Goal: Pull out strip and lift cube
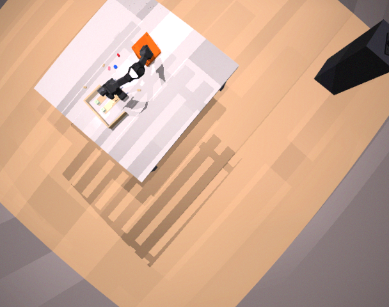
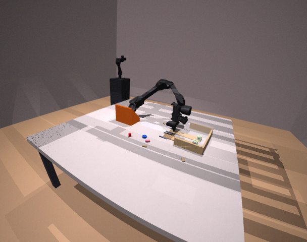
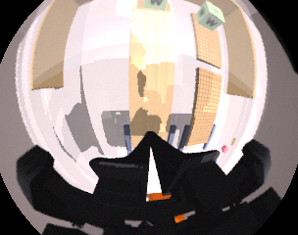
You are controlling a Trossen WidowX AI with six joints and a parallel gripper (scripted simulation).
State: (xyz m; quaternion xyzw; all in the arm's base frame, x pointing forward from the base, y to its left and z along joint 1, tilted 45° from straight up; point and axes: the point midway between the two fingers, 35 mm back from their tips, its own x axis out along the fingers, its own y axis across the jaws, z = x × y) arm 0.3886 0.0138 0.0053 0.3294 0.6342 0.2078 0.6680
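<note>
The tan strip lies 9 cm ahead of my gripper tip and 1 cm to the right of it. Round my gripper tip: red cylinder (25 cm behind, 23 cm to the right); pink block (11 cm behind, 22 cm to the right); blue disc (16 cm behind, 19 cm to the right).
</note>
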